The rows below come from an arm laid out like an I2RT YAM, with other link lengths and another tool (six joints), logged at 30 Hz.
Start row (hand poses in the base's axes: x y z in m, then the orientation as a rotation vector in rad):
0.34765, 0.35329, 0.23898, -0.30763, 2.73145, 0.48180
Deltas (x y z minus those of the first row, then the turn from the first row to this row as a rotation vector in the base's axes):
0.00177, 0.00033, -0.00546, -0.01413, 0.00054, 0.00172
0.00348, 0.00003, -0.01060, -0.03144, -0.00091, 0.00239
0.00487, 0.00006, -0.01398, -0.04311, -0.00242, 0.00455
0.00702, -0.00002, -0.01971, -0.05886, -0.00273, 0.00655
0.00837, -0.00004, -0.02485, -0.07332, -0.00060, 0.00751
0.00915, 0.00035, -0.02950, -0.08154, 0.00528, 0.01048
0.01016, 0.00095, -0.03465, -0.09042, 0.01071, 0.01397
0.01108, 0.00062, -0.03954, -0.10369, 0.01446, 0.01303
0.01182, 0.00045, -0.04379, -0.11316, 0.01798, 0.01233
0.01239, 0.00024, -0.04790, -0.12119, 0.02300, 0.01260
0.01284, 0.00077, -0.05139, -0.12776, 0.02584, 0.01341
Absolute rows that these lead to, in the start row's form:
0.34942, 0.35362, 0.23352, -0.31354, 2.73642, 0.46330
0.35113, 0.35332, 0.22838, -0.31911, 2.74033, 0.43961
0.35252, 0.35335, 0.22500, -0.32530, 2.74230, 0.42394
0.35467, 0.35327, 0.21927, -0.33211, 2.74653, 0.40297
0.35602, 0.35325, 0.21413, -0.33678, 2.75266, 0.38406
0.35680, 0.35364, 0.20948, -0.34208, 2.76058, 0.37511
0.35781, 0.35424, 0.20433, -0.34834, 2.76820, 0.36524
0.35873, 0.35391, 0.19944, -0.34982, 2.77542, 0.34769
0.35947, 0.35374, 0.19519, -0.35071, 2.78134, 0.33532
0.36004, 0.35353, 0.19108, -0.35235, 2.78830, 0.32552
0.36049, 0.35406, 0.18759, -0.35470, 2.79271, 0.31733

